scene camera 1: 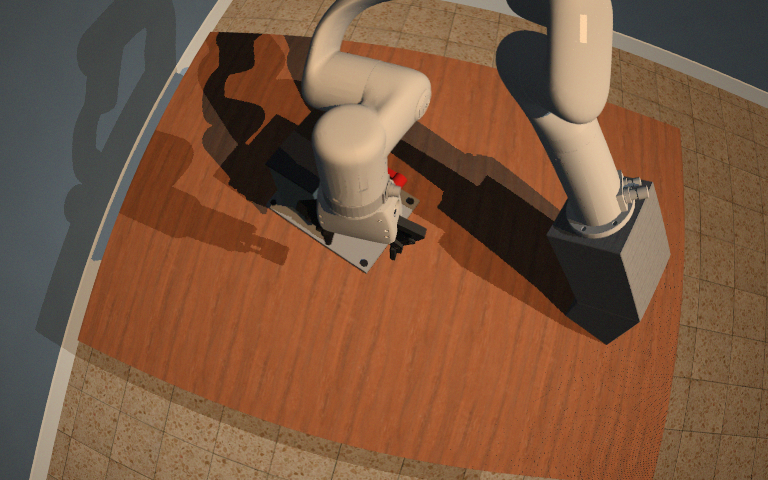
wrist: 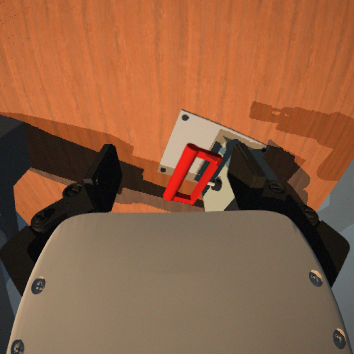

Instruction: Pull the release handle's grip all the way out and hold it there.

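The release handle's red grip [scene camera 1: 399,178] [wrist: 180,172] is a rectangular loop. In the wrist view it shows whole, standing out beside its housing [scene camera 1: 291,166] [wrist: 217,198], a dark box with a pale front face. The grey base plate [scene camera 1: 362,258] [wrist: 192,131] lies under them. In the scene view the arm hides most of the grip and housing. My gripper [scene camera 1: 360,247] [wrist: 174,158] is open and empty, above the plate. In the wrist view the grip lies below, between the two spread fingers and nearer the right one, which covers part of the housing. How far the grip stands out is hard to tell.
The arm's dark grey pedestal [scene camera 1: 589,271] stands at the right of the wooden table [scene camera 1: 339,350] [wrist: 125,60]. A dark block shows at the left edge of the wrist view. Shadows of the arm fall across the table around the plate.
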